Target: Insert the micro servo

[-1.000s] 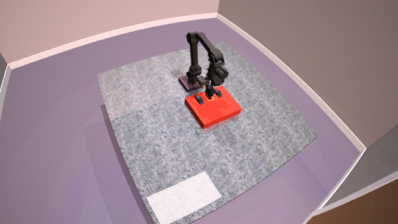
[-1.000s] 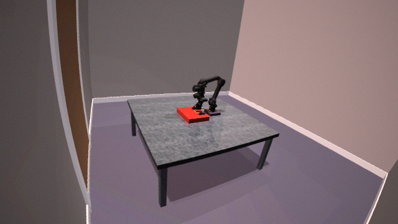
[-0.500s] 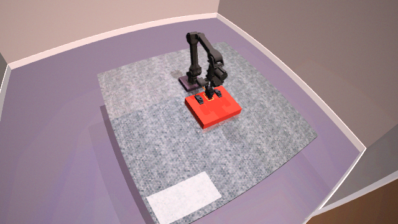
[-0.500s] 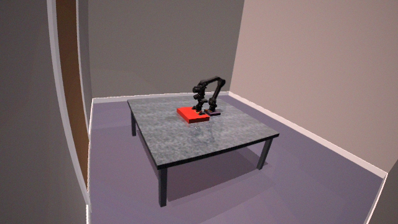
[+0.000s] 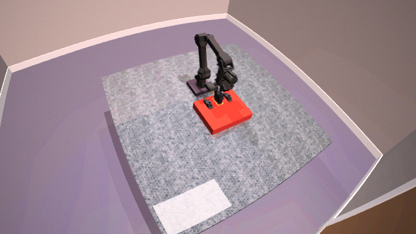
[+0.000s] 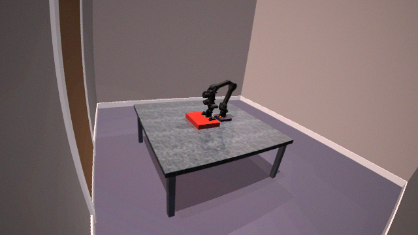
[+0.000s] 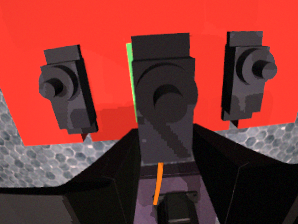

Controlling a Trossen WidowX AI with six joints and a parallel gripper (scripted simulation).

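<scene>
Right now my gripper tip is 12 cm short of the red deck and 8 cm above it.
</scene>
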